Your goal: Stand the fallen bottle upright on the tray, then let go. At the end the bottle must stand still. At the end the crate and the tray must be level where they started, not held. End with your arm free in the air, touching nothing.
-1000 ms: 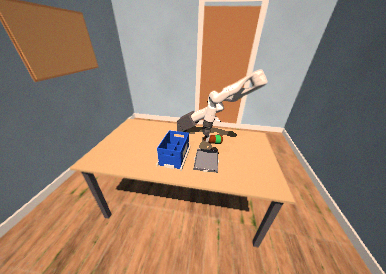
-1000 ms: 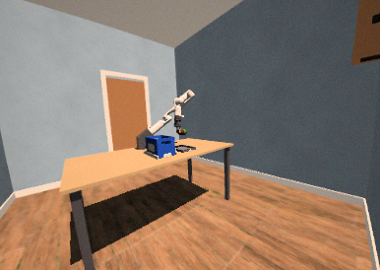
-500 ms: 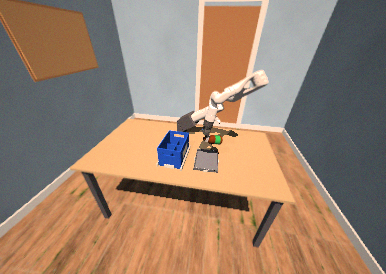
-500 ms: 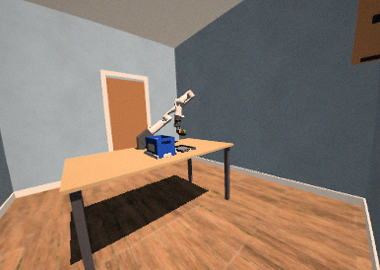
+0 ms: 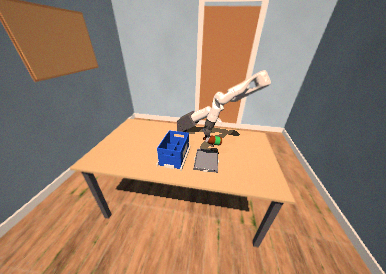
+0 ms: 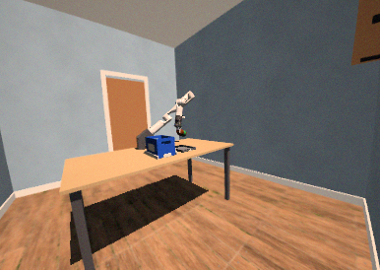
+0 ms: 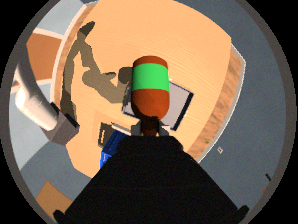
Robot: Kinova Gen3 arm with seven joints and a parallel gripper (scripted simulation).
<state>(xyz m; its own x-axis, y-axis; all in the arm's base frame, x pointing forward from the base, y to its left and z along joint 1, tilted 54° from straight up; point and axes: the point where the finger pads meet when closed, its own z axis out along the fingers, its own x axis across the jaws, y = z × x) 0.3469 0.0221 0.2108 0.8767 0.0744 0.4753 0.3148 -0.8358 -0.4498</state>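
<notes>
Right now my hand is 4 cm to the right of the bottle, 2 cm past it and 2 cm above it. Round my hand: blue crate (26 cm to the right, 12 cm below, 5 cm ahead); then tray (19 cm below, 3 cm ahead, 2 cm to the left).
</notes>
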